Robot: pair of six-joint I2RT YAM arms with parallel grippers.
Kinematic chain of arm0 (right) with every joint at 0, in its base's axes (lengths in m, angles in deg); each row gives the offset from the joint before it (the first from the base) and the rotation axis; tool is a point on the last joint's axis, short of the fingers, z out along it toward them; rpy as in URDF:
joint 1: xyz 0 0 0.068 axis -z
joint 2: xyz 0.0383 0.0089 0.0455 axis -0.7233 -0.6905 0
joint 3: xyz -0.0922 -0.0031 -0.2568 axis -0.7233 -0.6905 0
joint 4: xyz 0.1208 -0.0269 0.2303 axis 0.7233 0.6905 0
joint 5: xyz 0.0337 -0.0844 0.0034 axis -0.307 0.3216 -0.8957
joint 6: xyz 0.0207 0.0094 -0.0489 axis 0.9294 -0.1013 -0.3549
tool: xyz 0 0 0 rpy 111.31 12.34 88.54
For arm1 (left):
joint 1: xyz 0 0 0.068 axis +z
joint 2: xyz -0.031 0.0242 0.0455 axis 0.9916 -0.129 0
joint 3: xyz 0.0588 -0.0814 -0.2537 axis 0.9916 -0.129 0
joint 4: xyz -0.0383 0.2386 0.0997 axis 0.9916 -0.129 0
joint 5: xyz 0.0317 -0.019 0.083 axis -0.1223 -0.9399 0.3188
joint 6: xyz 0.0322 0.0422 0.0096 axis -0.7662 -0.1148 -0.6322
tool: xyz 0 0 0 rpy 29.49 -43.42 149.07
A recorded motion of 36 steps. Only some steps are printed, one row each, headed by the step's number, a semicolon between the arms.
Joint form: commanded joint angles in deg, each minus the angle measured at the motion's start. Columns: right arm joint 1, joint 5, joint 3, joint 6, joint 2, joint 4; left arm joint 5, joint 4, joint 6, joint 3, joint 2, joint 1.
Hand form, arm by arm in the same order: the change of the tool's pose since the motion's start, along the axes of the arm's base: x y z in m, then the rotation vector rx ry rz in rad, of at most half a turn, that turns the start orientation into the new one. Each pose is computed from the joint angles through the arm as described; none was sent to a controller.
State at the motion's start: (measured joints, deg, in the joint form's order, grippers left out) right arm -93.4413 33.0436 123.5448 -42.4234 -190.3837 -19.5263; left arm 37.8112 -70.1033 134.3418 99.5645 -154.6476 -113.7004
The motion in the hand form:
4: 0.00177 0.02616 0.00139 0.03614 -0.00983 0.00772; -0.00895 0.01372 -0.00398 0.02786 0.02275 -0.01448
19: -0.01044 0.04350 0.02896 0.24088 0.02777 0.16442; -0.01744 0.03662 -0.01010 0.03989 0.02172 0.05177
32: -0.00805 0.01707 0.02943 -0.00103 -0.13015 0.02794; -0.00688 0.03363 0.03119 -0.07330 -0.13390 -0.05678
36: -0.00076 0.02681 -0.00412 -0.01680 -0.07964 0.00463; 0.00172 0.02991 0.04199 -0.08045 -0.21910 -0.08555
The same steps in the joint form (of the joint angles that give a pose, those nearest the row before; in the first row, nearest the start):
4: -2.16 -0.40 6.03 1.93 -4.11 -0.14; -0.93 -2.61 -2.64 -2.34 2.53 1.83
19: -3.98 -11.49 8.97 -1.48 -2.80 -3.00; -0.46 -2.54 -3.21 -6.57 6.34 5.82
32: -2.90 5.74 5.89 -0.58 0.10 1.10; -6.81 -2.28 -8.15 -2.23 11.34 7.20
36: -2.90 4.66 4.15 1.29 -3.69 -1.89; -6.75 0.59 -10.44 -0.59 10.85 7.21

